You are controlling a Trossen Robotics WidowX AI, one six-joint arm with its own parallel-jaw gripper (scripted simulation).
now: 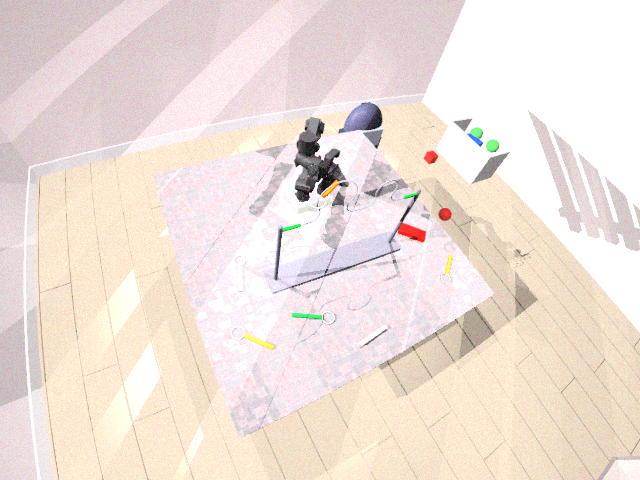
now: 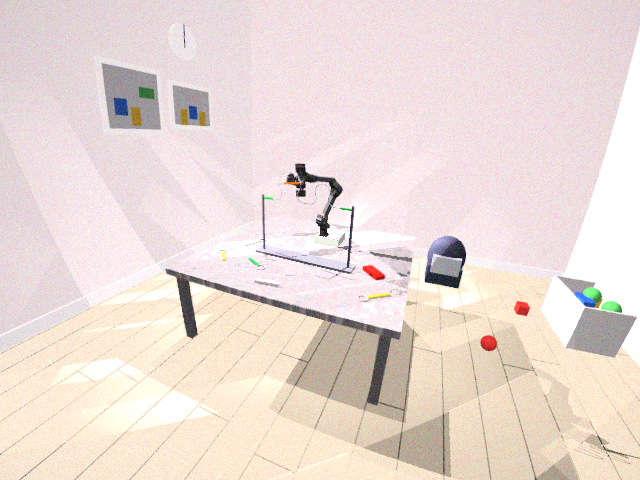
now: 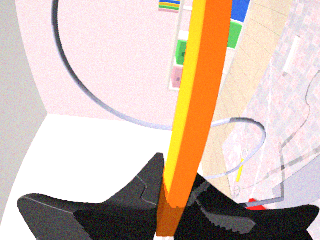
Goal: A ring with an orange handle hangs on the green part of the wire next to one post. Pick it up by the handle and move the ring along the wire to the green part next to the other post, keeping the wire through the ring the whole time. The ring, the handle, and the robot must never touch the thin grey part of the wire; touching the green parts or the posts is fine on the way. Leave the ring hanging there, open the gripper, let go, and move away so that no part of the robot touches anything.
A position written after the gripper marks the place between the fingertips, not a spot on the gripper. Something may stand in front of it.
Note:
In view: the gripper (image 1: 348, 185).
The gripper also shows in image 3 (image 3: 165, 159).

